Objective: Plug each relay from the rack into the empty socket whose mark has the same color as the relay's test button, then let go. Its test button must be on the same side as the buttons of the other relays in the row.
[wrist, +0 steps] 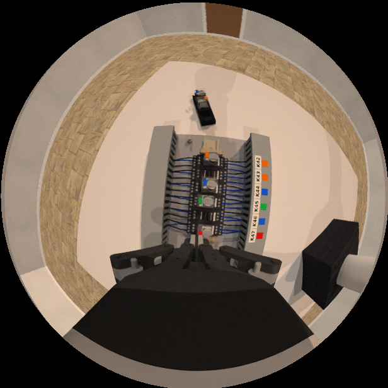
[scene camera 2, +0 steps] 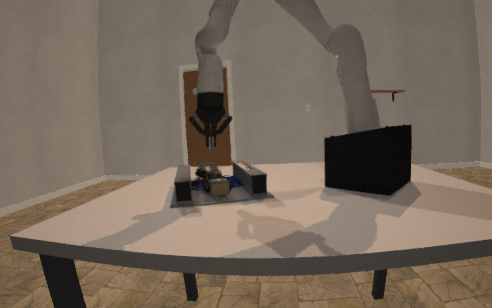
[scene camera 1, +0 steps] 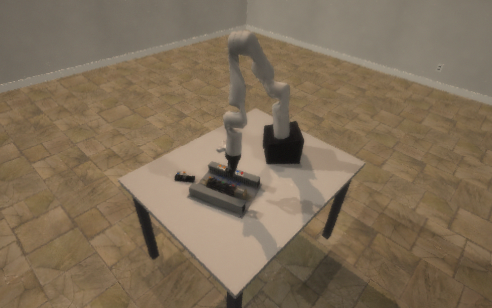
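Where they show: gripper, fingertip midpoint: (scene camera 2: 211, 149) (scene camera 1: 232, 177); arm's base, link origin: (scene camera 2: 362, 132) (scene camera 1: 281, 134).
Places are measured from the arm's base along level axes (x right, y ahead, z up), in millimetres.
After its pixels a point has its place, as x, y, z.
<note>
My gripper (scene camera 1: 230, 171) {33, 446, -30} (scene camera 2: 211, 147) {33, 446, -30} (wrist: 196, 241) is shut and empty, above the socket row, near its red-marked end. The black rack (scene camera 1: 188, 179) {294, 499, -156} (wrist: 208, 120) holds a relay with a blue button (wrist: 201, 93) at its far end and a relay with an orange button (wrist: 202, 104) beside it. In the wrist view, an orange-button relay (wrist: 213, 159) sits at K42, a blue-button one (wrist: 212, 185) at K44, a green-button one (wrist: 207, 201) at K45 and a red-button one (wrist: 207, 231) at K47. Their buttons face left. The K43 socket (wrist: 211, 173) and K46 socket (wrist: 207, 217) hold no relay.
A plain grey duct (scene camera 1: 216, 198) {46, 556, -100} (scene camera 2: 183, 184) {-88, 509, -102} (wrist: 156, 185) and a labelled grey duct (scene camera 2: 252, 179) {-55, 336, -106} (wrist: 266, 150) flank the row. Blue and black wires run between. The black base block (scene camera 1: 283, 146) {-52, 66, -25} (scene camera 2: 367, 160) {-91, 34, -70} (wrist: 330, 262) stands beyond the labelled duct.
</note>
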